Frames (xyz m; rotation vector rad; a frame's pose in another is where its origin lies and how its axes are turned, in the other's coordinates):
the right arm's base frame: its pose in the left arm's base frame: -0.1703 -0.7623 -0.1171 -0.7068 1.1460 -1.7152
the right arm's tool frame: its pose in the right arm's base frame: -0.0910 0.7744 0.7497 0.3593 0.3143 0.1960
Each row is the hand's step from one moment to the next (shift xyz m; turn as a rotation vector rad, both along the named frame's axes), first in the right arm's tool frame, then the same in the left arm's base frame.
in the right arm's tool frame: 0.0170 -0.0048 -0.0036 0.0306 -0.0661 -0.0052
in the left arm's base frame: -0.0138 -0.0104 -0.0050 -0.0651 -0.0109 0.0312
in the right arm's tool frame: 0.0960 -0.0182 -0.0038 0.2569 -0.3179 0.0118
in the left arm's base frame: -0.0637 -0.0701 -0.0241 -0.3512 -0.1606 0.1343
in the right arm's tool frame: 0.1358 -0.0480 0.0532 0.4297 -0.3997 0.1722
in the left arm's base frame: -0.0776 -0.1312 0.0182 -0.4198 -0.3804 0.2304
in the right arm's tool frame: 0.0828 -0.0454 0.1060 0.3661 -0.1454 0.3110
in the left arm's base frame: -0.0231 -0.1220 0.0688 -0.1394 -0.4526 0.1662
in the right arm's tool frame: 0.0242 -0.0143 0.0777 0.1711 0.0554 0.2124
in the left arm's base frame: 0.0151 -0.0637 0.0504 0.0550 -0.2705 0.0353
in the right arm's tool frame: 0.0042 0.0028 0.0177 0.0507 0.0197 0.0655
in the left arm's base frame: 0.0084 -0.0144 0.0078 0.0199 -0.0822 0.0098
